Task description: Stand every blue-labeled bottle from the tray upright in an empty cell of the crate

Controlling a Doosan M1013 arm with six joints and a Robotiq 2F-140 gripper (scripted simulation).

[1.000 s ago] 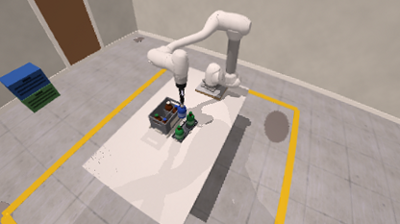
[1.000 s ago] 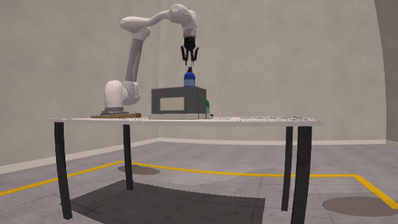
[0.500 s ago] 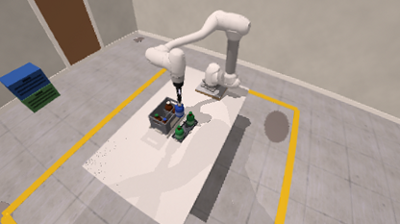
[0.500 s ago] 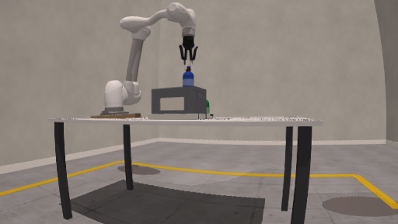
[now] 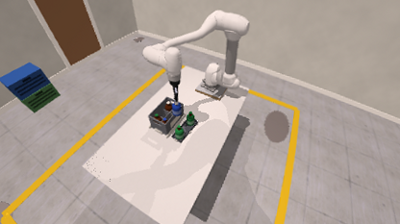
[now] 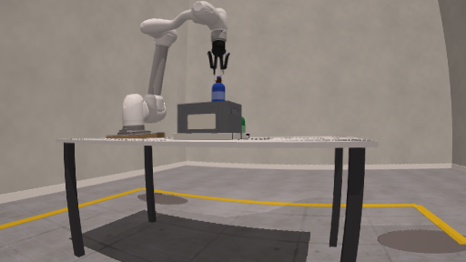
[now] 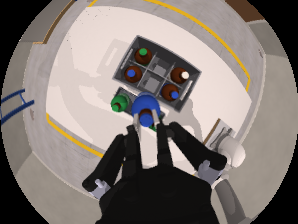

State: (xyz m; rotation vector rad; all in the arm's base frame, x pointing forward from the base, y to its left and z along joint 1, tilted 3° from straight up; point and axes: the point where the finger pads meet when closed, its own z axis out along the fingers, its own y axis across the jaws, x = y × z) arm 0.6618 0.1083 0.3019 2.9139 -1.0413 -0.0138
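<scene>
Right now my hand is 9 cm above the blue-labeled bottle. The rest, counted from my hand: grey crate (2 cm ahead, 11 cm to the right, 27 cm below); tray (1 cm behind, 8 cm to the left, 34 cm below); green bottle (7 cm ahead, 9 cm to the left, 27 cm below).
</scene>
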